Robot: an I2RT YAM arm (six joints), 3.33 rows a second.
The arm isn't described. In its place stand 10 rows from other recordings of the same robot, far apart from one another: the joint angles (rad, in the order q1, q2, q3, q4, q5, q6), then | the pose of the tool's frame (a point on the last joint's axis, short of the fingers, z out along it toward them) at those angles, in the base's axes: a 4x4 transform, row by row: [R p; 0 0 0 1], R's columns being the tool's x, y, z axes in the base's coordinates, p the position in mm.
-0.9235, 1.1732, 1.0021, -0.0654, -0.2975, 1.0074 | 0.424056, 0.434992, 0.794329, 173.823; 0.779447, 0.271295, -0.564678, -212.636; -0.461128, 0.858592, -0.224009, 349.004; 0, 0, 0, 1
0.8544, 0.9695, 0.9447, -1.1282, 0.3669, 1.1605 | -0.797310, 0.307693, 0.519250, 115.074; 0.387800, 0.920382, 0.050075, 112.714; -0.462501, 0.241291, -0.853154, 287.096; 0, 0, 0, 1
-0.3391, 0.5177, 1.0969, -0.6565, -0.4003, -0.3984 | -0.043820, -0.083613, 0.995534, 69.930; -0.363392, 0.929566, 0.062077, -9.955; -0.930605, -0.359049, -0.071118, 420.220; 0, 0, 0, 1
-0.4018, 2.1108, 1.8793, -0.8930, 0.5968, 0.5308 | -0.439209, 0.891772, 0.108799, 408.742; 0.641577, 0.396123, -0.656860, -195.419; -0.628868, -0.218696, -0.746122, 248.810; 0, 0, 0, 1
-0.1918, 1.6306, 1.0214, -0.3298, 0.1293, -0.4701 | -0.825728, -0.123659, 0.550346, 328.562; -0.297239, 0.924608, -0.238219, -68.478; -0.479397, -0.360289, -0.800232, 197.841; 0, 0, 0, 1
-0.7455, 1.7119, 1.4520, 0.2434, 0.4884, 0.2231 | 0.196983, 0.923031, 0.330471, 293.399; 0.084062, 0.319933, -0.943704, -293.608; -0.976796, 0.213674, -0.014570, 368.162; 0, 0, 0, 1
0.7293, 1.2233, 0.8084, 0.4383, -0.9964, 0.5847 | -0.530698, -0.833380, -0.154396, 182.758; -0.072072, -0.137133, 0.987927, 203.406; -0.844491, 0.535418, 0.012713, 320.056; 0, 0, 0, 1
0.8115, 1.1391, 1.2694, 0.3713, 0.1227, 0.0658 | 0.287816, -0.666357, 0.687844, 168.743; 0.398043, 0.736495, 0.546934, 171.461; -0.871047, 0.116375, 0.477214, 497.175; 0, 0, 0, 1
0.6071, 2.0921, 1.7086, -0.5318, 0.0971, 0.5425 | -0.825690, -0.108568, 0.553578, 386.202; 0.052113, 0.962430, 0.266481, 264.059; -0.561712, 0.248879, -0.789011, 219.653; 0, 0, 0, 1
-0.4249, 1.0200, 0.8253, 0.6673, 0.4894, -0.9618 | -0.373979, 0.766449, 0.522202, 200.531; -0.625385, 0.207382, -0.752254, -109.101; -0.684860, -0.607905, 0.401769, 397.911; 0, 0, 0, 1
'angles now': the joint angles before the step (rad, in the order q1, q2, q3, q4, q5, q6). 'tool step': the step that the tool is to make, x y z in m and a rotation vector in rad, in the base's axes. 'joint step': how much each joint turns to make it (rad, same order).
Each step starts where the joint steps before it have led.
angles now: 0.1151, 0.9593, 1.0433, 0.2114, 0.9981, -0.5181
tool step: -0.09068, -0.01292, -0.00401, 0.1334, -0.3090, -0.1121
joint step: 0.0000, -0.3308, -0.1647, 0.0782, 0.1413, 0.0894
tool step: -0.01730, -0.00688, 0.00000, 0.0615, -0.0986, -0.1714
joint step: -0.0351, -0.0308, -0.0541, 0.2360, 0.1401, -0.1155
